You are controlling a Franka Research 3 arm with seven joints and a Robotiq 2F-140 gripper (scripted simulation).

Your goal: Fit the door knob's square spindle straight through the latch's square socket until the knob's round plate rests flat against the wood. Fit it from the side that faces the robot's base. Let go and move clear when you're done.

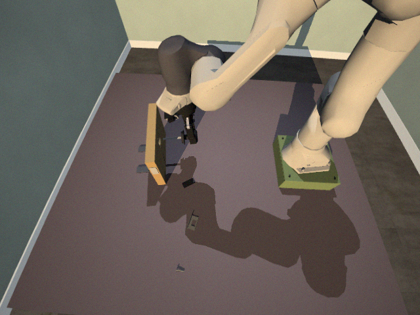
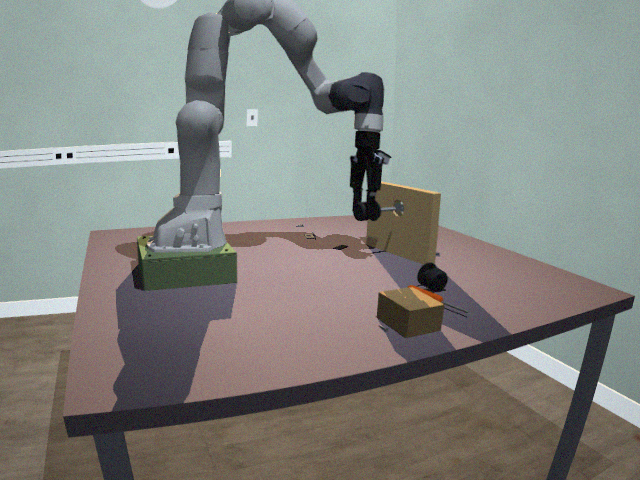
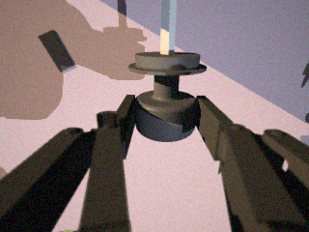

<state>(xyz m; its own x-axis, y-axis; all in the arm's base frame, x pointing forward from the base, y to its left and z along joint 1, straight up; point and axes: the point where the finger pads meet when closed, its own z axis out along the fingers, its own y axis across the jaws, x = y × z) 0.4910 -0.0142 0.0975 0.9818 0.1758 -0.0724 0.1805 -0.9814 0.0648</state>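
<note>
Right now the wooden door panel is 160 mm ahead of my hand, 30 mm to the left of it and 50 mm below it.
</note>
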